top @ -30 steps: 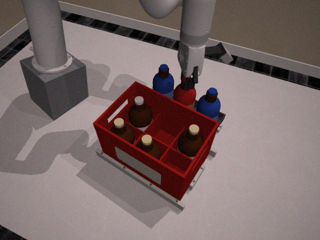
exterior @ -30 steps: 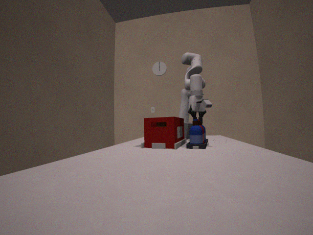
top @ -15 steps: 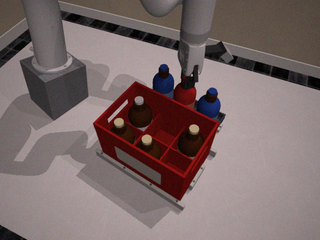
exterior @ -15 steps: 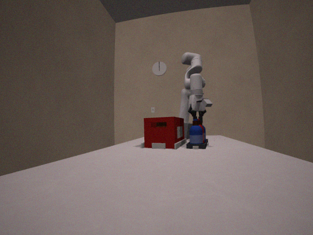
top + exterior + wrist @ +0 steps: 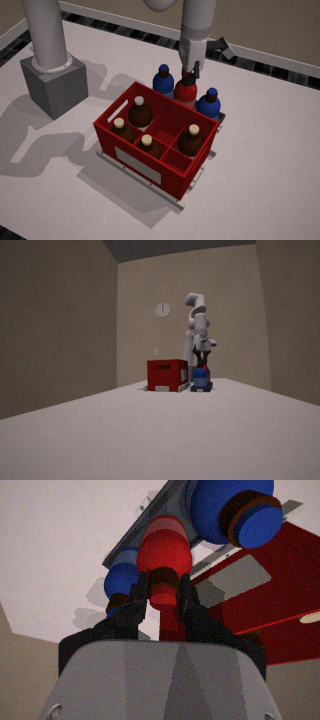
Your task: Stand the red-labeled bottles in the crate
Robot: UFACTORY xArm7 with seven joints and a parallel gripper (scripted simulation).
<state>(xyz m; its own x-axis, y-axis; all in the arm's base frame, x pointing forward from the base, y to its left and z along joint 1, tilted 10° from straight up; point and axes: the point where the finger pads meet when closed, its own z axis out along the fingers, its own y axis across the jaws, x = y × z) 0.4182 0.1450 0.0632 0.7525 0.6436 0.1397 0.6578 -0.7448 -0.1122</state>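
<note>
Right now my hand is 7 cm above the red-labeled bottle. Round my hand: red crate: 1 cm ahead, 21 cm to the right, 9 cm below; dark tray: 16 cm below.
</note>
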